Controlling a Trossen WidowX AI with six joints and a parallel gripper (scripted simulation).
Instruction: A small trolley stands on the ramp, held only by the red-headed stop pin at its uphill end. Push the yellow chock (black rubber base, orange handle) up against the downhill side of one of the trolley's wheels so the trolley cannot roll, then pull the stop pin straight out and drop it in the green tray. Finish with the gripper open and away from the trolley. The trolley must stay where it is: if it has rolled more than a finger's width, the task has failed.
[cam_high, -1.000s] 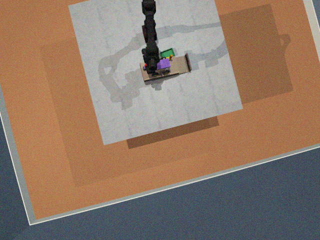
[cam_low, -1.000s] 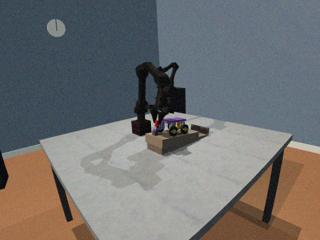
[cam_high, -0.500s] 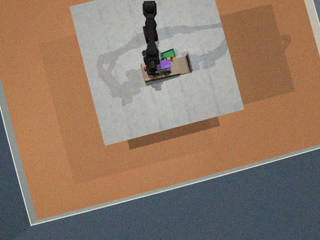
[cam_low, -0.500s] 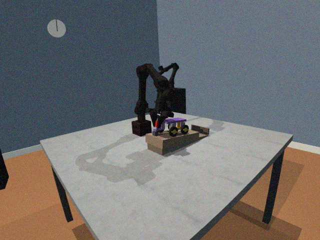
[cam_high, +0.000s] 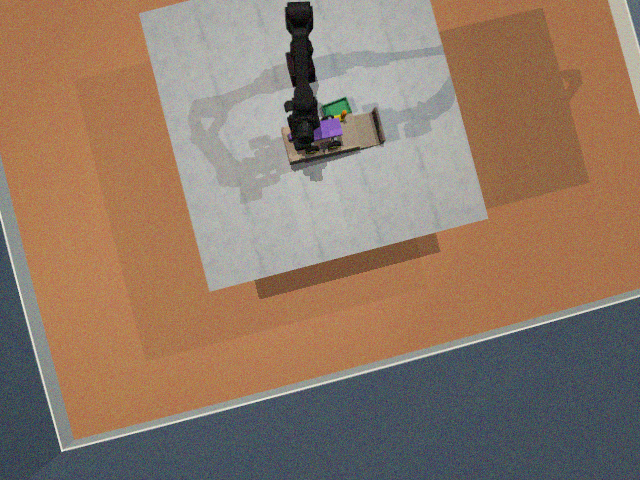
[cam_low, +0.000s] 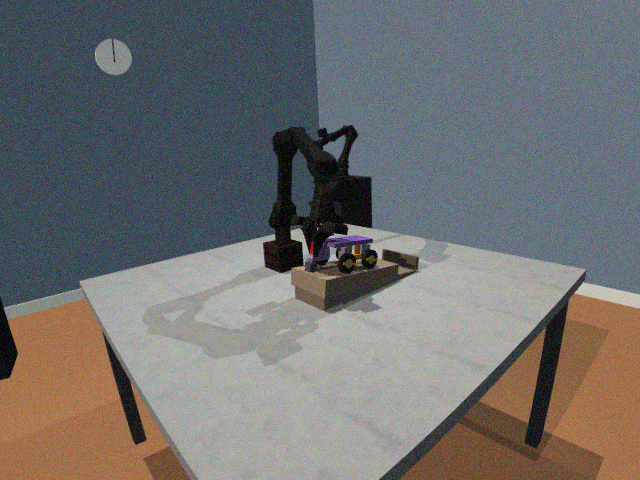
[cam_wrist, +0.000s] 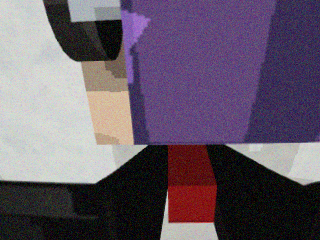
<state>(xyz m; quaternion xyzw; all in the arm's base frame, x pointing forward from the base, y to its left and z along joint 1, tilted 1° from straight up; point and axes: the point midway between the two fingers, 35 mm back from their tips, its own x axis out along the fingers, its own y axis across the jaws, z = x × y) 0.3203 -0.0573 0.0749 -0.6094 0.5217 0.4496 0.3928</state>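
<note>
Now: the yellow chock 19 cm to the left of my gripper tip, 7 cm behind it and 5 cm below it. From my gripper tip the other things lie so: purple trolley 11 cm to the left, 2 cm below; raised brown end wall 38 cm to the left, 10 cm below, 4 cm behind; red-headed stop pin right at my gripper tip.
</note>
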